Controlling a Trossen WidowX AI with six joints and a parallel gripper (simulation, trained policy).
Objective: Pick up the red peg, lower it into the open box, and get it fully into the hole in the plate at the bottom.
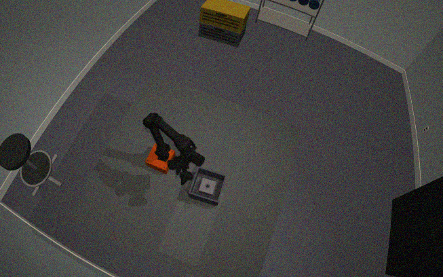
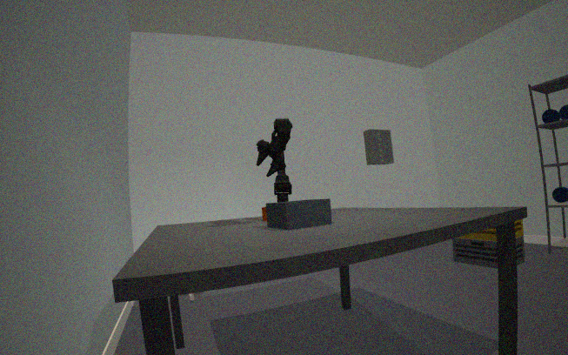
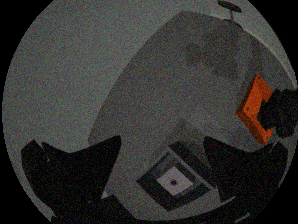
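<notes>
Right now my gripper tip is 28 cm to the right of the red peg and 20 cm above it. Also, from my gripper tip: grey box (16 cm ahead, 7 cm to the left, 21 cm below); then white plate (16 cm ahead, 7 cm to the left, 19 cm below).
</notes>
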